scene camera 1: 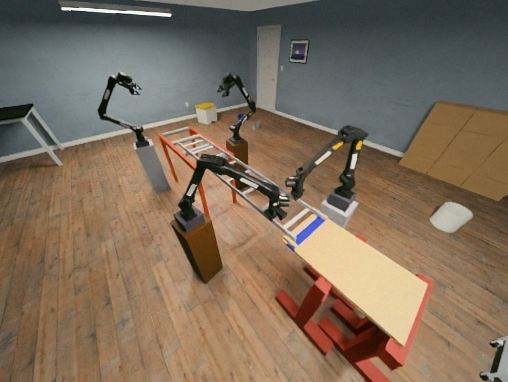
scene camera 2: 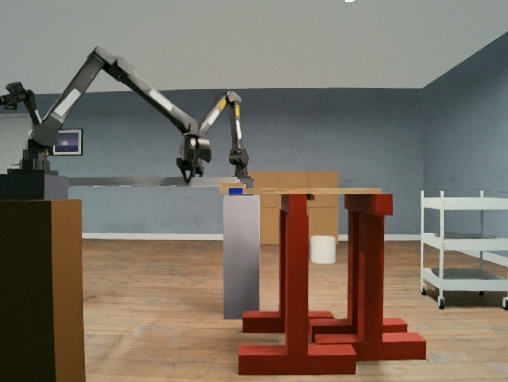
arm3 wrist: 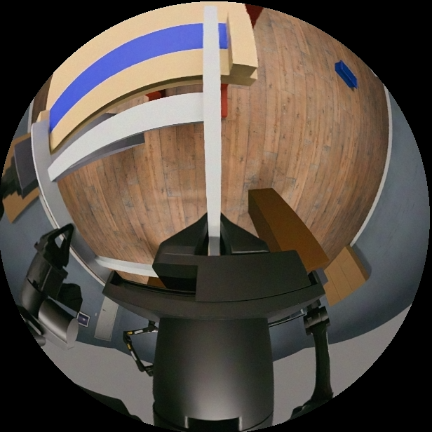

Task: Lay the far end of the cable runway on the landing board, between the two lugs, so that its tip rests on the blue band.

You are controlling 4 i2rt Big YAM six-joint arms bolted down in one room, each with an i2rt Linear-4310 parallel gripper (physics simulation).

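The grey cable runway [arm3 wrist: 212,125] [scene camera 1: 298,218] [scene camera 2: 125,182] spans towards the cream landing board [arm3 wrist: 125,27] [scene camera 1: 365,270] [scene camera 2: 330,191]. In the arm3 wrist view my arm3 gripper [arm3 wrist: 214,231] is shut on one side rail. That rail passes over the blue band [arm3 wrist: 125,54] [scene camera 1: 310,230], just inside the right lug [arm3 wrist: 242,45]. In scene camera 1 the far end overlaps the board's near edge at the band; whether the tip touches is unclear. The front-left arm's gripper [scene camera 1: 281,207] and the right arm's gripper [scene camera 1: 292,189] are at opposite rails; their finger states are unclear.
Red trestles [scene camera 1: 315,300] [scene camera 2: 297,275] carry the board. An orange frame [scene camera 1: 202,192] supports the runway's other end. Two arms stand raised at the back in scene camera 1. Brown pedestals [arm3 wrist: 285,225] [scene camera 1: 200,250] and a pale pedestal [scene camera 2: 241,260] stand beside the runway.
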